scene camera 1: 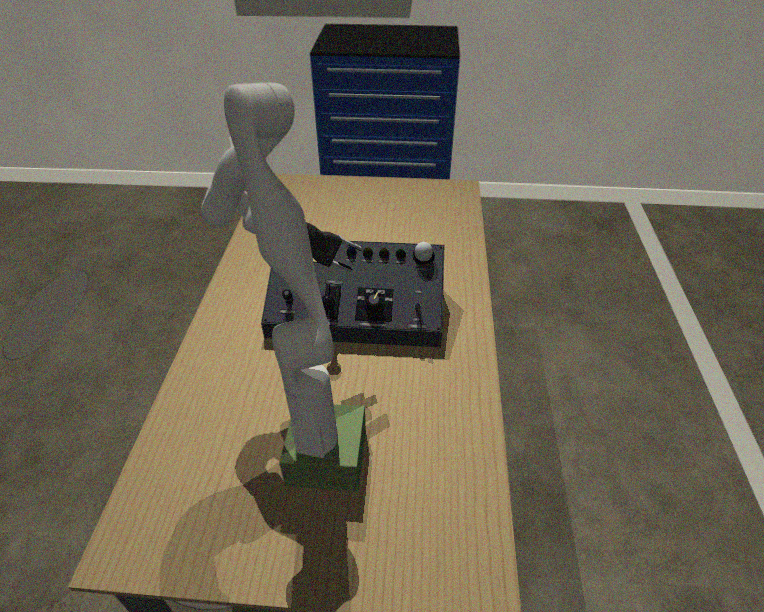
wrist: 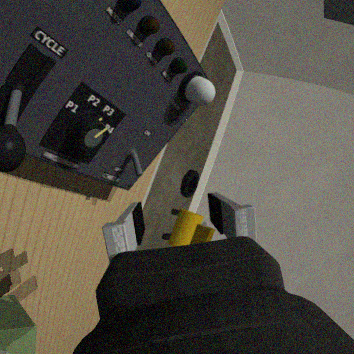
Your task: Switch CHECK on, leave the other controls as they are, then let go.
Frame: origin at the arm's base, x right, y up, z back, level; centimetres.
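Seen in the pictures: gripper, fingertip midpoint: (scene camera 1: 355,259) (wrist: 175,211); arm's base, origin of the base link: (scene camera 1: 317,438).
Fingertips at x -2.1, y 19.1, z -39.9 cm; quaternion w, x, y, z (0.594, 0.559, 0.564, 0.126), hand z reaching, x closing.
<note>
Pixels of each thing's top centre, then the offset from my fingertips to it. "*": a spot on its surface instead.
- small toggle lever, surface spot: (wrist: 136,162) * dz -6.7, dx +14.5, dy -17.4 cm
- rotary knob, middle of its top: (wrist: 95,138) (scene camera 1: 373,297) dz -4.9, dx +3.0, dy -16.3 cm
- CYCLE lever, middle of its top: (wrist: 11,154) (scene camera 1: 326,296) dz +2.2, dx -7.9, dy -12.2 cm
- white ball knob, surface spot: (wrist: 200,90) (scene camera 1: 416,249) * dz -21.2, dx +11.3, dy -10.2 cm
The dark control panel (scene camera 1: 395,274) (wrist: 75,65) lies on the table. A small toggle lever (scene camera 1: 418,312) (wrist: 136,162) stands at its front right corner, with a small mark beyond it. The label by it is too small to read, so I cannot tell for certain that it is CHECK, nor which way it is set. My gripper (scene camera 1: 354,256) (wrist: 175,211) is open and empty. In the scene view it hangs over the back left part of the panel, apart from the toggle. In the wrist view the toggle shows above and left of the fingers.
A rotary knob (scene camera 1: 376,302) (wrist: 93,138) has its yellow pointer near P4. The CYCLE lever (wrist: 10,147) has a black ball. A white ball knob (scene camera 1: 423,251) (wrist: 200,90) stands at the back right, beside several small round knobs (scene camera 1: 383,253) (wrist: 163,47). A blue cabinet (scene camera 1: 385,108) stands behind.
</note>
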